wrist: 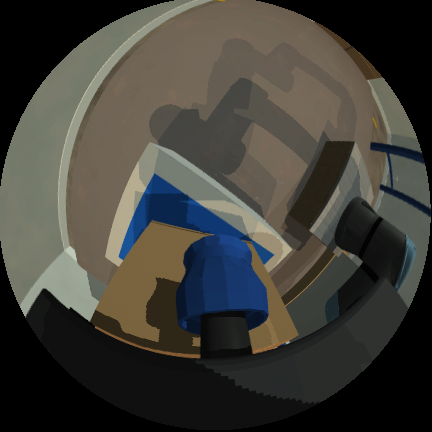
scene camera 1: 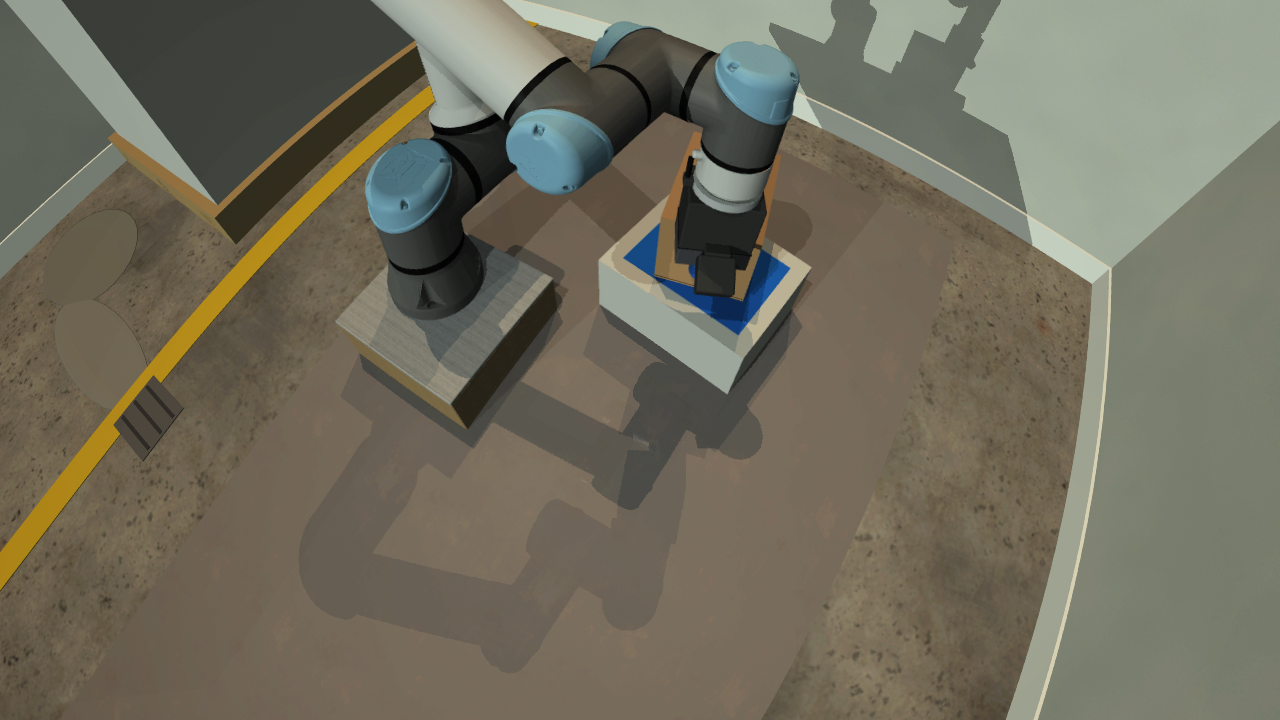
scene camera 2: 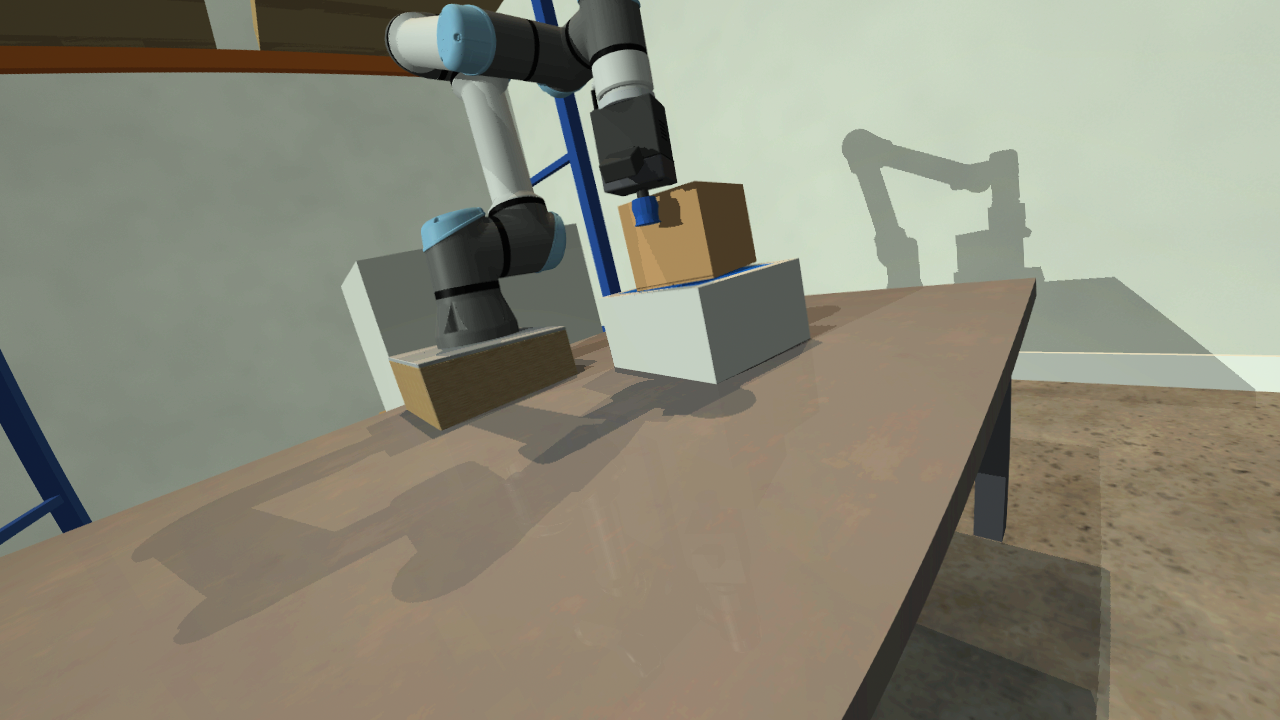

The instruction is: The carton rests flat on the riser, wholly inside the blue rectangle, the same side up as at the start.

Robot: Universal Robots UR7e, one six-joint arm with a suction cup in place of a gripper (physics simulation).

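Frame: origin at the arm's base, x ahead, y left, z up, level; centimetres.
Seen in the pictures: hand, tool point: (wrist: pixel 217 263) (scene camera 2: pixel 647 223); arm's base, link origin: (wrist: pixel 350 222) (scene camera 1: pixel 436 278) (scene camera 2: pixel 479 338).
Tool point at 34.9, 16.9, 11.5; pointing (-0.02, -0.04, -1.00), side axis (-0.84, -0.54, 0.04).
Pixels of each thing's middle, then the offset from my tool point to it, as dx, dy, dz. Level surfaces: height alone.
- brown carton, body centre: (wrist: pixel 188 315) (scene camera 1: pixel 718 213) (scene camera 2: pixel 692 235) -4.0, +11.7, -2.5
- white riser, body centre: (scene camera 1: pixel 703 285) (scene camera 2: pixel 698 316) (wrist: pixel 193 238) -2.4, +8.0, -15.0
- blue rectangle, body centre: (wrist: pixel 192 261) (scene camera 1: pixel 709 262) (scene camera 2: pixel 691 279) -2.4, +8.0, -9.0
- brown table, surface height: dz -21.0
The brown carton (scene camera 1: pixel 665 255) (scene camera 2: pixel 729 228) (wrist: pixel 125 280) stands upright on the white riser (scene camera 1: pixel 662 313) (scene camera 2: pixel 662 331) (wrist: pixel 125 220). Its underside looks flat on the top. The blue rectangle (scene camera 1: pixel 760 291) (wrist: pixel 165 205) shows around the carton's near end, where one bottom corner lies close to the blue edge; the far end is hidden. My gripper's blue suction cup (scene camera 2: pixel 645 217) (wrist: pixel 222 280) points down beside the upper part of the carton's side face, with its rim below the carton's top edge. It holds nothing and casts a shadow on that face. In scene camera 1 the black gripper body (scene camera 1: pixel 720 228) covers much of the carton.
The arm's base stands on a wood-sided block (scene camera 1: pixel 501 358) (scene camera 2: pixel 501 380) to the left of the riser. Both stand on the brown table (scene camera 1: pixel 760 537) (scene camera 2: pixel 626 555). A grey cabinet (scene camera 1: pixel 259 80) stands behind the base, and a blue rack post (scene camera 2: pixel 586 205) rises behind the table.
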